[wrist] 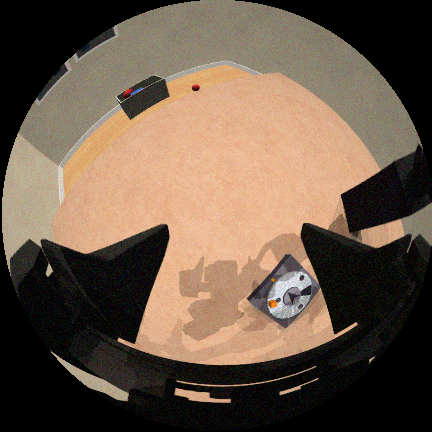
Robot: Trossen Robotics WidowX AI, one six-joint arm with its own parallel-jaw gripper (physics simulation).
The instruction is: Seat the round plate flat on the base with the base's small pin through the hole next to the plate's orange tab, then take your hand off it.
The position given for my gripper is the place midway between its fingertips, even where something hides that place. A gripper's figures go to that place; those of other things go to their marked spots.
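There is a round plate (pixel 289 279), 0.32 m from the lens, and a dark square base (pixel 257 297) that is likewise 0.32 m from the lens. My gripper (pixel 237 230) is 0.10 m from the lens.
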